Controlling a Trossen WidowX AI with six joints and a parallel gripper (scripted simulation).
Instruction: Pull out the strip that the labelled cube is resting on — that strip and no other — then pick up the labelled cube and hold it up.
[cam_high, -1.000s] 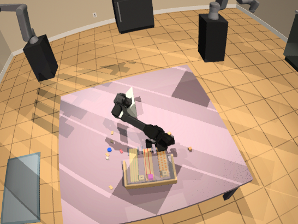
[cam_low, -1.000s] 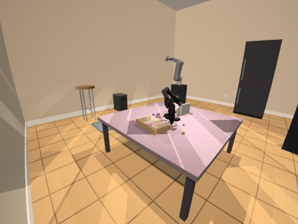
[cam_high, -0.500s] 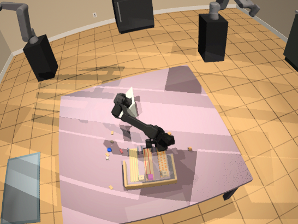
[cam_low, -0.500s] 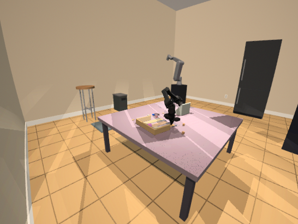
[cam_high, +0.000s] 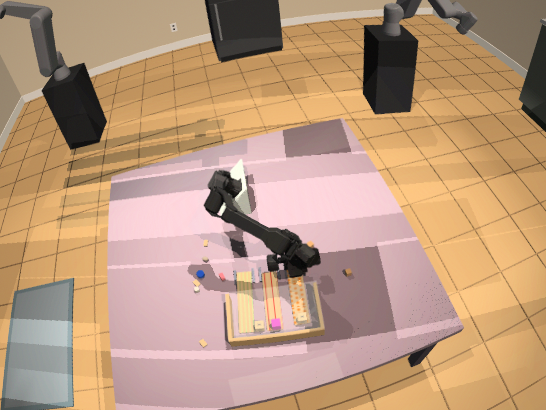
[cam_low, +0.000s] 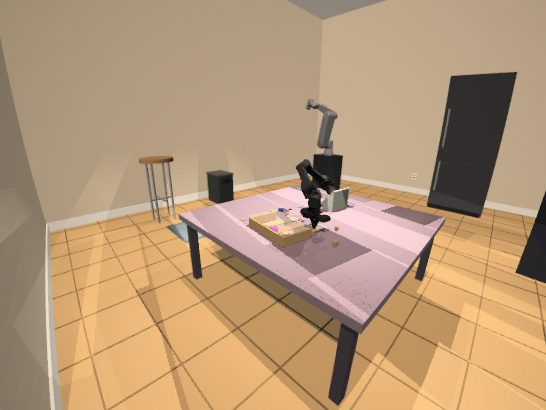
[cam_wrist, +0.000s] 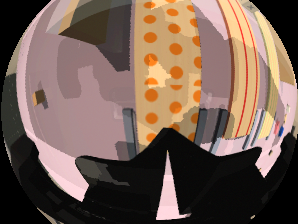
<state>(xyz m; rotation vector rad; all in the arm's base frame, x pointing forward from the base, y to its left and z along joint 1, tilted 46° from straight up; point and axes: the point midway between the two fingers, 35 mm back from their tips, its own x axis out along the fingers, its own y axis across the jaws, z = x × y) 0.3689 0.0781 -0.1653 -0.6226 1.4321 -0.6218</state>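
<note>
The orange-dotted strip is 100 mm ahead of my gripper tip. Round my gripper tip: blue disc (360 mm to the right, 50 mm behind).
</note>
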